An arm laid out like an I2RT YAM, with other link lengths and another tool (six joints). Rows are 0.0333 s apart.
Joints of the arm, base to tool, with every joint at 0 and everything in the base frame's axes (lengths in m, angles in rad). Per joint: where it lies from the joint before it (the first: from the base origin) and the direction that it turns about. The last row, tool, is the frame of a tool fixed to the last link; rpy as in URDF.
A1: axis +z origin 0 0 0.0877
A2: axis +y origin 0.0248 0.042 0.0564
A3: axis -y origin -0.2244 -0.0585 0
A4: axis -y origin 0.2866 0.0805 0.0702
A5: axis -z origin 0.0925 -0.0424 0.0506
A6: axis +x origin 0.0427 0 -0.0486
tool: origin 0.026 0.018 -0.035 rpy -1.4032 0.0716 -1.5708
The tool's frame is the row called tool.
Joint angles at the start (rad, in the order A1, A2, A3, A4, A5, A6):
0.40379 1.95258 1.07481 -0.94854 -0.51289 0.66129
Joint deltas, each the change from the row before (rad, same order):
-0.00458 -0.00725 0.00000 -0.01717 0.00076 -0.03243
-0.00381 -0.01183 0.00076 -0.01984 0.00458 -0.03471
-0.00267 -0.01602 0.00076 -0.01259 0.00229 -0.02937
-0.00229 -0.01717 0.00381 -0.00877 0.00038 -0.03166
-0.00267 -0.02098 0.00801 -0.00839 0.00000 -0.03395
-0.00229 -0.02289 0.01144 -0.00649 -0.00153 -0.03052
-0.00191 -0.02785 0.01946 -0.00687 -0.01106 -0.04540
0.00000 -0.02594 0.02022 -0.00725 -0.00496 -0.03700
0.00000 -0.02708 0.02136 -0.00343 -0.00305 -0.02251
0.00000 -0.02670 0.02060 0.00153 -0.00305 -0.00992
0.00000 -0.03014 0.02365 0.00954 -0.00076 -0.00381
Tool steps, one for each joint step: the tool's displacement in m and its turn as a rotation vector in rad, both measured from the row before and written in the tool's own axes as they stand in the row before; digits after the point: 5 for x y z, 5 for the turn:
0.00240 0.00130 -0.00303 -0.00516 -0.00007 -0.02403
0.00206 0.00180 -0.00420 -0.00127 0.00089 -0.02851
0.00055 0.00152 -0.00495 0.00486 -0.00656 -0.02846
-0.00066 0.00090 -0.00577 0.00944 -0.01286 -0.03396
-0.00196 0.00030 -0.00764 0.01569 -0.01802 -0.03919
-0.00335 -0.00035 -0.00876 0.02054 -0.02195 -0.03893
-0.00573 -0.00089 -0.01204 0.02579 -0.03804 -0.05804
-0.00606 -0.00108 -0.01119 0.02774 -0.02901 -0.05222
-0.00710 -0.00212 -0.01148 0.03383 -0.02682 -0.04113
-0.00765 -0.00293 -0.01106 0.03708 -0.02585 -0.03059
-0.00931 -0.00458 -0.01229 0.04953 -0.02880 -0.03140

